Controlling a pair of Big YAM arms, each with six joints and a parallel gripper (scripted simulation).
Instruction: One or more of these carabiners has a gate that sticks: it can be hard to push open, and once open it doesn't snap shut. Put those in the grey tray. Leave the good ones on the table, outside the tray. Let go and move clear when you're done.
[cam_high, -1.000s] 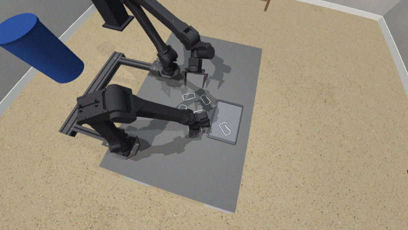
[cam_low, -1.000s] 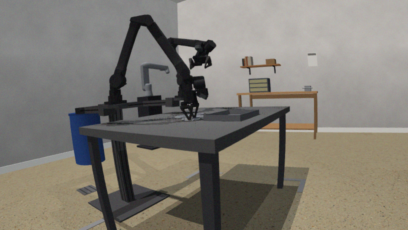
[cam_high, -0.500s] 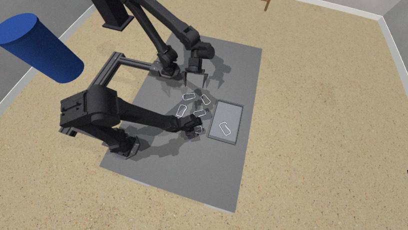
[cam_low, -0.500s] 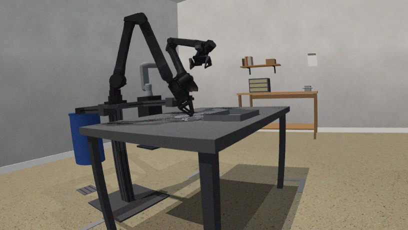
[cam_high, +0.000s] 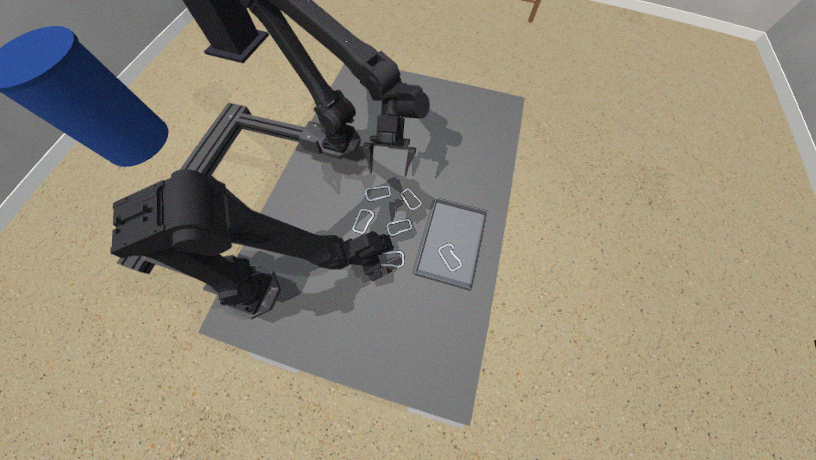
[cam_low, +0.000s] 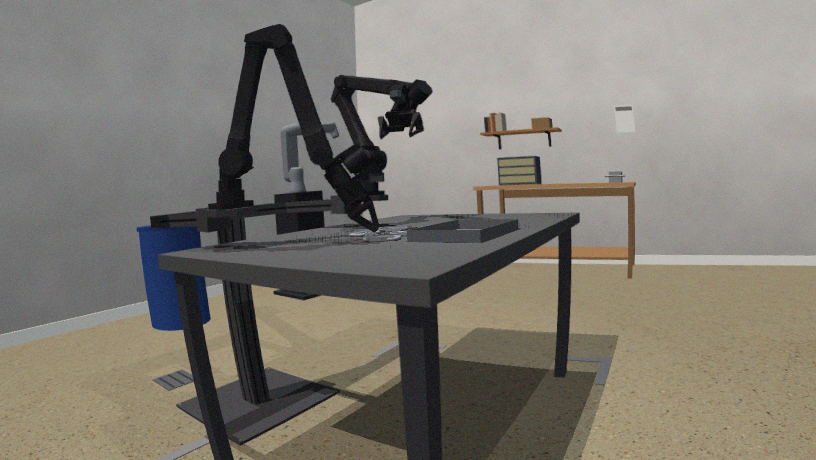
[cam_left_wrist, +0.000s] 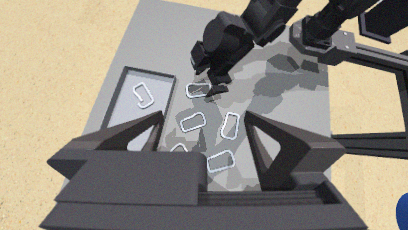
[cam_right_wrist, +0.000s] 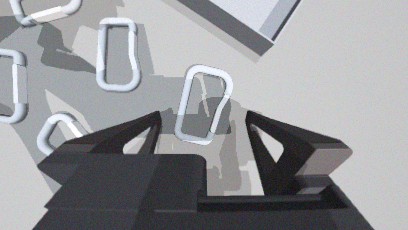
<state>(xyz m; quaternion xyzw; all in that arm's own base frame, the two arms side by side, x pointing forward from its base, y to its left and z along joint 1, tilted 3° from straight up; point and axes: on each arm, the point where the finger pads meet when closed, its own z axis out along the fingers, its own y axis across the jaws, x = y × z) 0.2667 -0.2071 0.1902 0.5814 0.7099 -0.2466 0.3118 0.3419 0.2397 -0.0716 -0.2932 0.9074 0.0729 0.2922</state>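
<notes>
The grey tray lies 20 cm ahead of my right hand, 15 cm to the left of it and 3 cm below it.
</notes>
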